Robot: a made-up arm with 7 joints. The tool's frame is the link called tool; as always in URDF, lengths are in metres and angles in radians. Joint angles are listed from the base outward.
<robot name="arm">
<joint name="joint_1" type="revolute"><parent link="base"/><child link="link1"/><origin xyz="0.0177 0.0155 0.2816"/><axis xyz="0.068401 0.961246 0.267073"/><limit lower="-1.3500" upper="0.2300"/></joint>
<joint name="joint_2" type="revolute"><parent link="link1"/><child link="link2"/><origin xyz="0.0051 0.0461 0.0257"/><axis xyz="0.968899 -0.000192 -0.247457"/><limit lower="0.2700" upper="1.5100"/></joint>
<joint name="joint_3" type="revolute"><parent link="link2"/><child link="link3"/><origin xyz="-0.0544 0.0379 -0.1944"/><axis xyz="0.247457 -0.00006 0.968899"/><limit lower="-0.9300" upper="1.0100"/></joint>
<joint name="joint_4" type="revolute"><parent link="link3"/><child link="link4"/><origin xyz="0.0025 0.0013 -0.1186"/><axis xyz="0.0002 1 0.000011"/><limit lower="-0.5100" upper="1.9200"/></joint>
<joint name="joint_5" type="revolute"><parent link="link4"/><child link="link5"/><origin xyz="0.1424 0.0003 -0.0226"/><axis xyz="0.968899 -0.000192 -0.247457"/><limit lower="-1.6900" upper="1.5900"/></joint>
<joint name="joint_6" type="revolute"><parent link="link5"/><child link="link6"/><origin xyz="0.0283 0.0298 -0.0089"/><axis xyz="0.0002 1 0.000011"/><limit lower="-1.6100" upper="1.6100"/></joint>
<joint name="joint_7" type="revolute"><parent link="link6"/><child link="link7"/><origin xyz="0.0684 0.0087 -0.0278"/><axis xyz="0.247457 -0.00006 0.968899"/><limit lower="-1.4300" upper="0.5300"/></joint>
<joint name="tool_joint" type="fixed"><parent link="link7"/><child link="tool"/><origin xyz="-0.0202 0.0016 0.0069" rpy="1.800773 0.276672 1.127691"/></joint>
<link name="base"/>
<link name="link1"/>
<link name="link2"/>
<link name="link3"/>
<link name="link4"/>
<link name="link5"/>
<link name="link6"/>
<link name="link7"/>
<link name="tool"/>
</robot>
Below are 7 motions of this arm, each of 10 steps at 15 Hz.
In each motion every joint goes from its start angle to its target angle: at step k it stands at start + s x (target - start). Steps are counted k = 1, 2, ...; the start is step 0. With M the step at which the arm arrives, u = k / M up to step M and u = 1 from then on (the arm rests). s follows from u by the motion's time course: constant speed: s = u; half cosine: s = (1 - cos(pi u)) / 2; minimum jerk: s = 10 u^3 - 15 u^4 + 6 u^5.
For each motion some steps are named. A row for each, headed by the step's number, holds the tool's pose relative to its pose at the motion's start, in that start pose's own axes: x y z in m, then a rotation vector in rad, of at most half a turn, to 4 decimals.
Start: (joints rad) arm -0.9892 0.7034 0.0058 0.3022 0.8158 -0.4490 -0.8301
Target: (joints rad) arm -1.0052 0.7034 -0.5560 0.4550 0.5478 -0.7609 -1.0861
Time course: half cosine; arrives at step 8
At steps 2, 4, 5, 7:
2: 0.0023 0.0120 0.0185 -0.0465 -0.1009 0.0747
4: 0.0002 0.0412 0.0621 -0.1503 -0.3420 0.2510
5: -0.0052 0.0567 0.0846 -0.2021 -0.4703 0.3438
7: -0.0177 0.0774 0.1146 -0.2708 -0.6485 0.4715

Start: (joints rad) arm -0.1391 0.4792 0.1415 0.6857 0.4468 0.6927 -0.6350
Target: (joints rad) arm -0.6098 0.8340 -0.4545 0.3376 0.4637 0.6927 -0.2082
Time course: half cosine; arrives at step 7
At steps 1, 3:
1: -0.0035 0.0140 -0.0097 -0.0120 0.0445 0.0448
3: -0.0394 0.0947 -0.0759 -0.1092 0.3488 0.3351

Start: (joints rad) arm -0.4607 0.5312 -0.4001 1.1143 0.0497 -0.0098 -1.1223
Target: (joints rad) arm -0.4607 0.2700 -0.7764 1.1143 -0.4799 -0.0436 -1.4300
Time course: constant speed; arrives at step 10
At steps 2, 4, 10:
2: 0.0086 0.0107 0.0359 -0.0349 -0.1440 0.0333
4: 0.0146 0.0214 0.0723 -0.0679 -0.2880 0.0658
10: 0.0165 0.0533 0.1833 -0.1576 -0.7168 0.1577

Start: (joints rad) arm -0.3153 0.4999 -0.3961 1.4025 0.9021 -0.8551 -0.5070
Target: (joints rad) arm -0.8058 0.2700 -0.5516 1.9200 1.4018 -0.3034 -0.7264
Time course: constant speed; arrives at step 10
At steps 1, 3, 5, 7, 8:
1: 0.0141 0.0075 -0.0020 0.0681 -0.0525 -0.0244
3: 0.0406 0.0241 -0.0087 0.2126 -0.1504 -0.0730
5: 0.0648 0.0424 -0.0187 0.3678 -0.2367 -0.1228
7: 0.0862 0.0623 -0.0322 0.5327 -0.3092 -0.1759
8: 0.0958 0.0729 -0.0401 0.6184 -0.3397 -0.2044

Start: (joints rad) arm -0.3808 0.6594 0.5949 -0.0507 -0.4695 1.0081 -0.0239
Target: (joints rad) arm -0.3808 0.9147 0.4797 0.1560 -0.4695 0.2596 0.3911
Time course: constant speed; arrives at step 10
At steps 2, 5, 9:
2: 0.0032 0.0187 -0.0023 -0.1118 0.0904 0.0914
5: 0.0062 0.0466 -0.0073 -0.2898 0.2166 0.2190
9: 0.0066 0.0827 -0.0168 -0.5455 0.3621 0.3703

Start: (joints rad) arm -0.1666 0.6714 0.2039 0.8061 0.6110 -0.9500 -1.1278
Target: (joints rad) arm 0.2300 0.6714 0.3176 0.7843 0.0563 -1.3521 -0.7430
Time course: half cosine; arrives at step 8
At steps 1, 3, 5, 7, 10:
1: -0.0058 -0.0025 0.0021 -0.0194 0.0229 0.0048
3: -0.0487 -0.0189 0.0156 -0.1485 0.1973 0.0280
5: -0.1140 -0.0359 0.0305 -0.2976 0.4731 0.0356
7: -0.1626 -0.0431 0.0380 -0.3742 0.6844 0.0300
10: -0.1695 -0.0438 0.0389 -0.3828 0.7150 0.0289

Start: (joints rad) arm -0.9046 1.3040 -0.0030 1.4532 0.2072 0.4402 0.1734
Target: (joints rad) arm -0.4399 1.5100 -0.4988 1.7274 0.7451 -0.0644 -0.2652
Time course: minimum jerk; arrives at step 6
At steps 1, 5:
1: 0.0032 -0.0026 0.0005 0.0147 0.0081 0.0441
5: 0.0756 -0.0536 -0.0022 0.8154 -0.0299 1.1081

